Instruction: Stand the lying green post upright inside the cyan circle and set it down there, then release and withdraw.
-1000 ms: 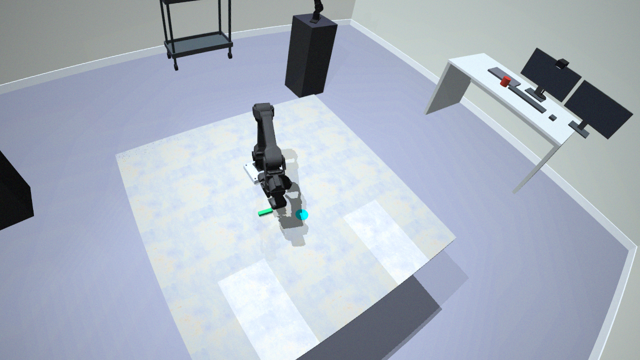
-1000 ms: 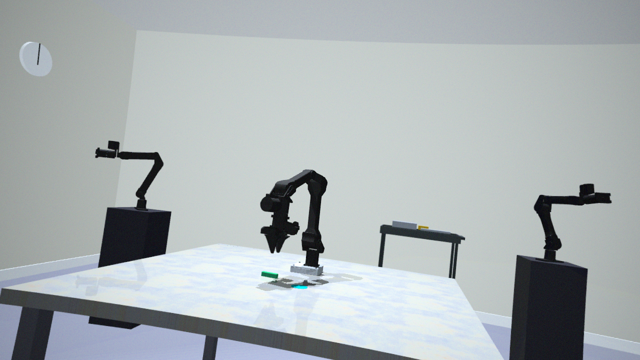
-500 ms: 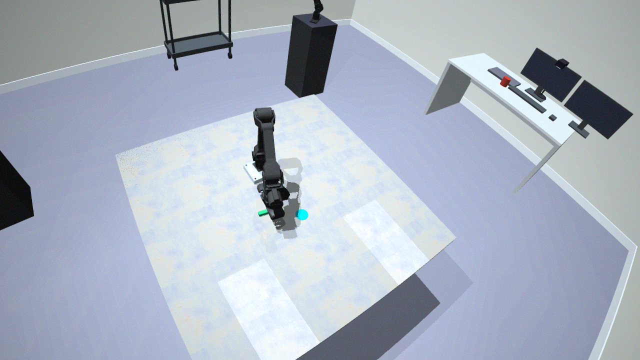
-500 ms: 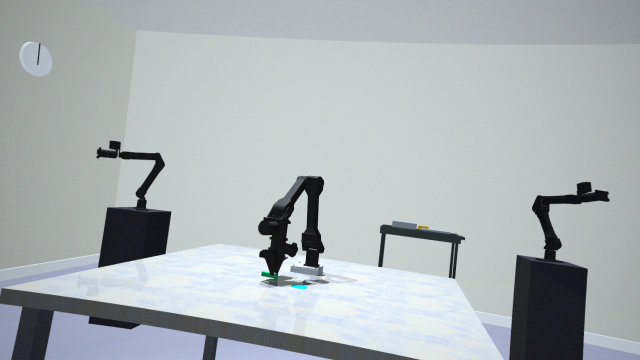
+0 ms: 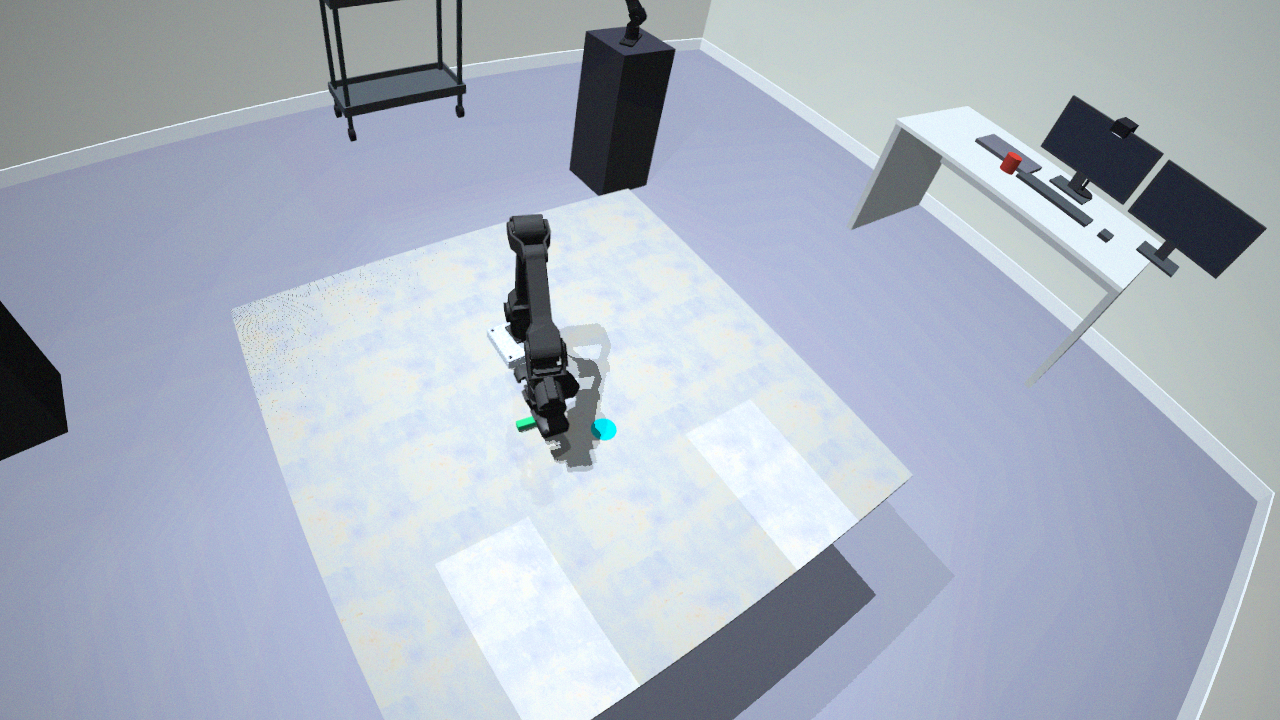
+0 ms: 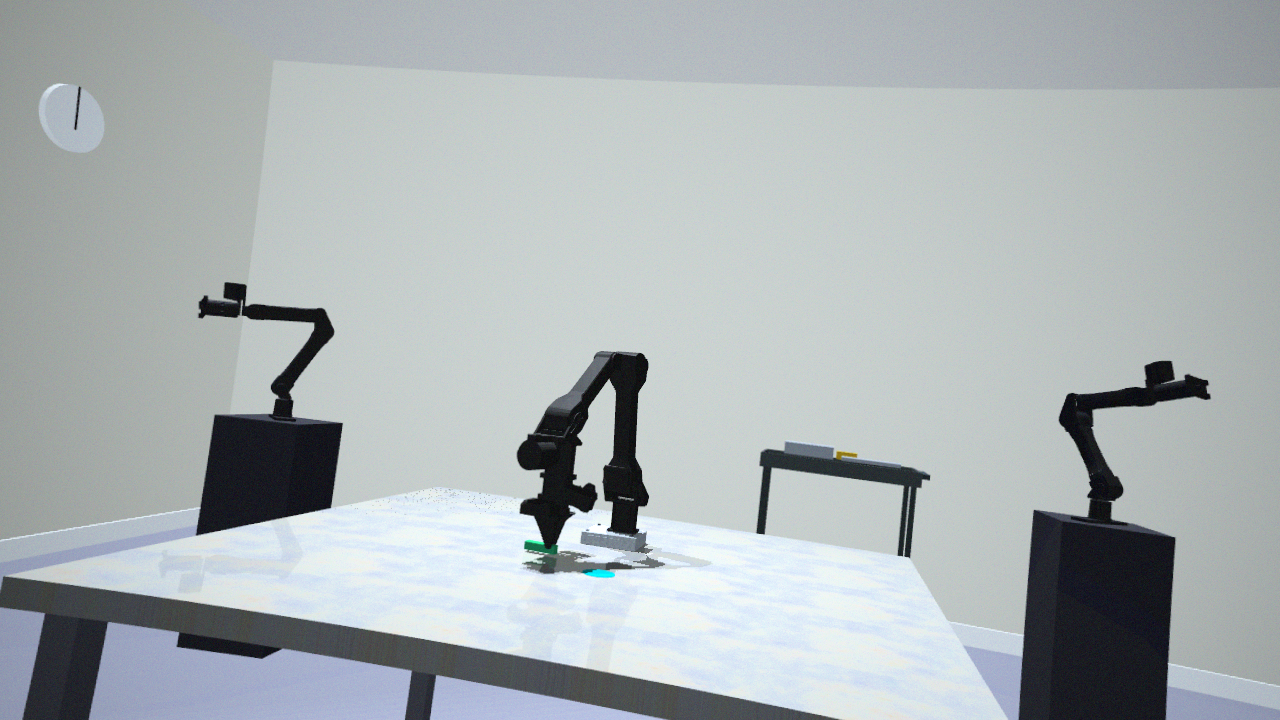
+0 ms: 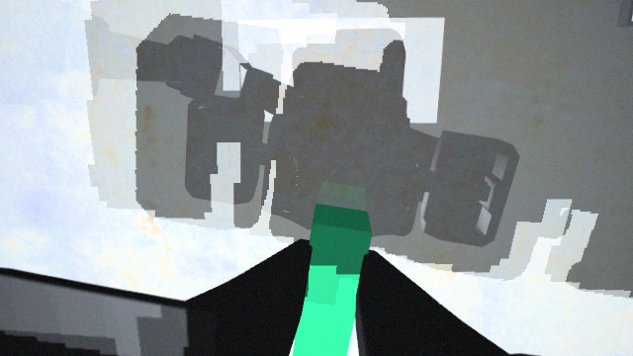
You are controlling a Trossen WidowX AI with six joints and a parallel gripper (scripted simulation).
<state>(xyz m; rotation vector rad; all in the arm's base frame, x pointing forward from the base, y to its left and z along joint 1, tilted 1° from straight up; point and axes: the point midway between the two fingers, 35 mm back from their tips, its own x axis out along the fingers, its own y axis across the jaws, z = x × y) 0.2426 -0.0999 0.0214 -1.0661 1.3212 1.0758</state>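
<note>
Now: the cyan circle 9 cm ahead of my gripper tip, 12 cm to the left of it and 1 cm below it. Also, from my gripper tip: green post 2 cm to the right.
</note>
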